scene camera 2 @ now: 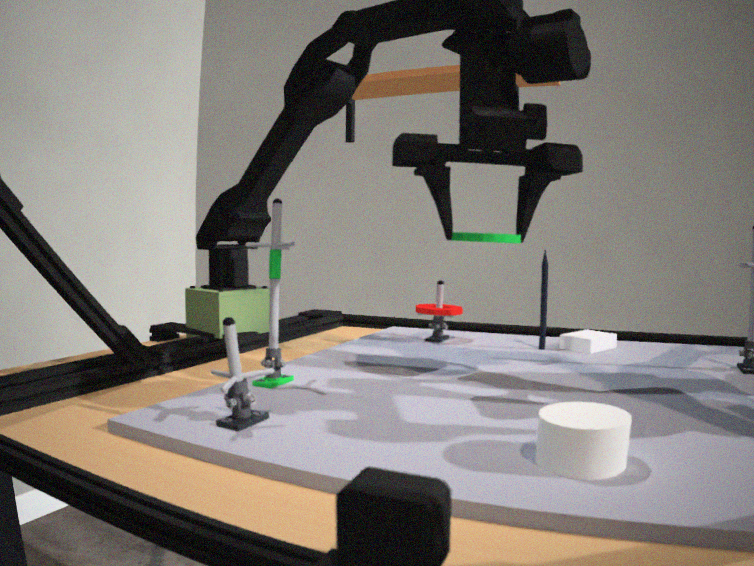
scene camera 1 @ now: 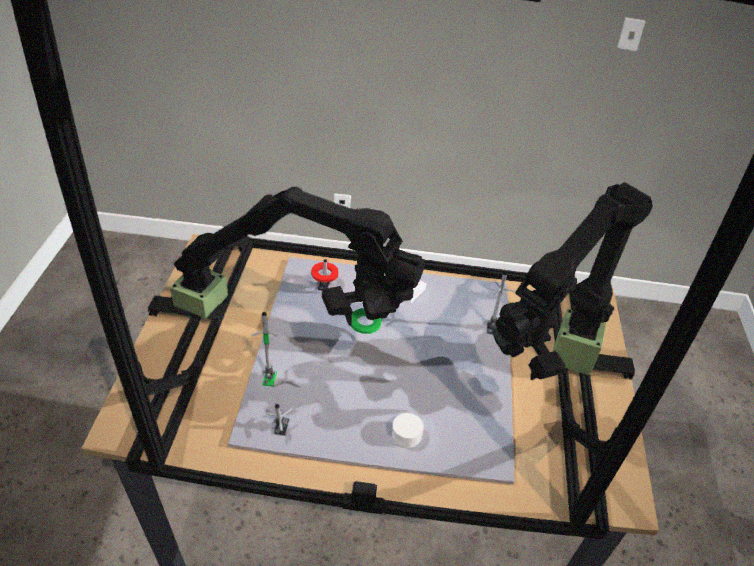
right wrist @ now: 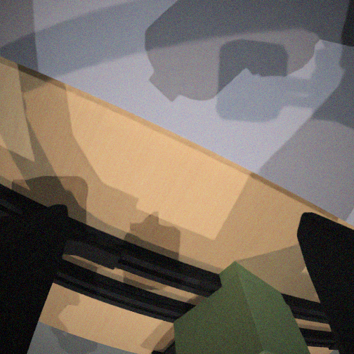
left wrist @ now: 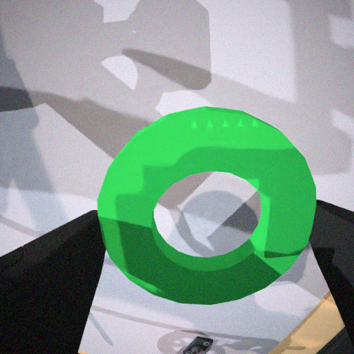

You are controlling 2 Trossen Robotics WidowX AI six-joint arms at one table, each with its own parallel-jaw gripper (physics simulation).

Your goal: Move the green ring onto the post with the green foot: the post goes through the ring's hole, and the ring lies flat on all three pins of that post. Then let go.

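Places are measured from the left arm's base along level axes (x ahead, y left, z up), in millimetres.
Pixels of known places: left gripper, between the fingertips: [scene camera 2: 485, 241] [scene camera 1: 365, 321]; right gripper, between the fingertips: [scene camera 1: 523, 363]; left arm's base, origin of its link: [scene camera 2: 228, 288] [scene camera 1: 197, 281]; right arm's base, origin of its link: [scene camera 1: 583, 327].
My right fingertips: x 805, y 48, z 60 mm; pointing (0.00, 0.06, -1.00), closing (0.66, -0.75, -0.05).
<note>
Ahead of a thing's pixels: the offset from my right fingertips to its top centre. "*": to the spot under its first point.
The green ring {349 mm back, 53 mm right, 24 mm up} [scene camera 1: 365, 329] [scene camera 2: 487, 237] [left wrist: 210, 137] is level, high above the grey mat [scene camera 1: 341, 453] [scene camera 2: 182, 449]. My left gripper [scene camera 2: 486, 237] [left wrist: 208, 218] is shut on its outer rim, one finger on each side; the hole is free. In scene camera 1 the arm partly hides these fingertips. The post with the green foot {* 528 mm back, 181 mm right, 61 mm down} [scene camera 1: 266, 356] [scene camera 2: 274, 310] stands upright near the mat's left edge, with a green band and pins near its top. No ring is on it. The ring is to its right in both scene views. My right gripper [scene camera 1: 528, 356] [right wrist: 186, 222] is open and empty beside its own base.
A red ring {554 mm back, 158 mm left, 83 mm down} [scene camera 1: 314, 272] [scene camera 2: 447, 310] sits on a short post at the back. A short dark-footed post {* 433 mm back, 298 mm right, 94 mm down} [scene camera 1: 278, 419] [scene camera 2: 233, 350] stands front left. A white cylinder {183 mm back, 187 mm right, 100 mm down} [scene camera 1: 407, 429] [scene camera 2: 583, 441], white block {344 mm back, 239 mm left, 115 mm down} [scene camera 2: 587, 341], dark spike {396 mm back, 189 mm left, 5 mm up} [scene camera 2: 543, 304] and tall grey post {* 105 mm back, 210 mm left, 32 mm down} [scene camera 1: 500, 298] stand on the mat.
</note>
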